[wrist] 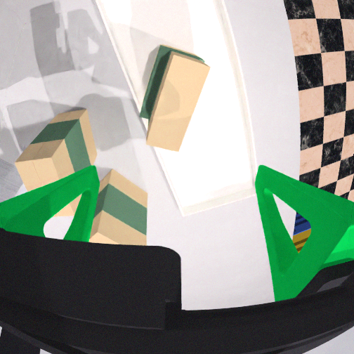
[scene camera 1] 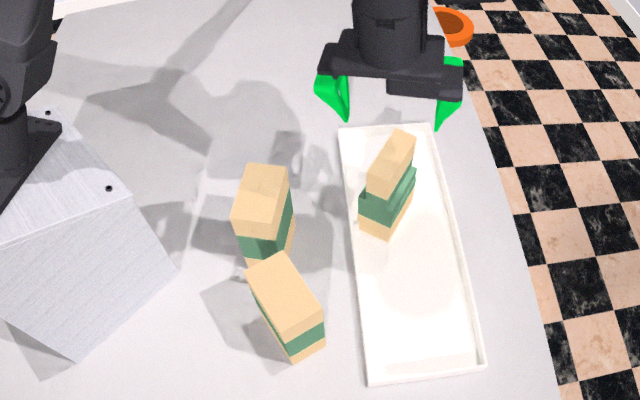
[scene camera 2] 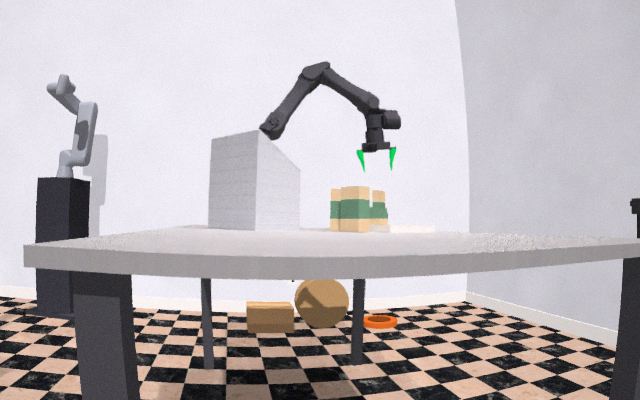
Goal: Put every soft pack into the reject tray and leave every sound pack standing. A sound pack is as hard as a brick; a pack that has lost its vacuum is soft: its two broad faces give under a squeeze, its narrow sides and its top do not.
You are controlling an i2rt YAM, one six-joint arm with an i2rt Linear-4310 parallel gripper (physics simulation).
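Pixels of known places: gripper, fingertip midpoint: (scene camera 1: 391, 122) (scene camera 2: 377, 171); arm's base, origin of the base link: (scene camera 1: 4, 167) (scene camera 2: 255, 154).
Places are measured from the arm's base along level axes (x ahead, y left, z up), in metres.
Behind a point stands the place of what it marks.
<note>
A tan pack with a green band (scene camera 1: 387, 182) {x 0.429, y 0.069, z -0.107 m} (scene camera 2: 379, 210) {x 0.430, y 0.068, z -0.174 m} (wrist: 178, 102) stands upright in the white reject tray (scene camera 1: 420, 325) {x 0.485, y -0.058, z -0.243 m} (scene camera 2: 412, 228) {x 0.492, y -0.130, z -0.234 m}, by its left wall in scene camera 1; its green middle juts out past its tan top. A second pack (scene camera 1: 260, 200) {x 0.285, y 0.037, z -0.107 m} (scene camera 2: 335, 210) {x 0.269, y 0.011, z -0.179 m} (wrist: 56, 142) stands on the table left of the tray. A third pack (scene camera 1: 287, 300) {x 0.328, y -0.083, z -0.107 m} (scene camera 2: 355, 210) {x 0.316, y -0.107, z -0.181 m} (wrist: 120, 210) stands close to it, turned at an angle. Whether these two are soft or sound cannot be seen. My gripper (scene camera 1: 391, 126) {x 0.429, y 0.095, z -0.033 m} (scene camera 2: 378, 170) {x 0.429, y 0.095, z -0.033 m} (wrist: 176, 174) is wide open and empty, above the packs' tops.
A grey block (scene camera 1: 75, 260) {x 0.091, y -0.072, z -0.073 m} (scene camera 2: 255, 185) {x 0.018, y -0.151, z -0.116 m} carries the arm at the left of the table (scene camera 2: 320, 267) {x 0.149, y -0.975, z -0.256 m}. The checkered floor (scene camera 1: 570, 235) lies beyond the table's right edge. An orange ring (scene camera 1: 469, 35) (scene camera 2: 381, 326) lies on the floor.
</note>
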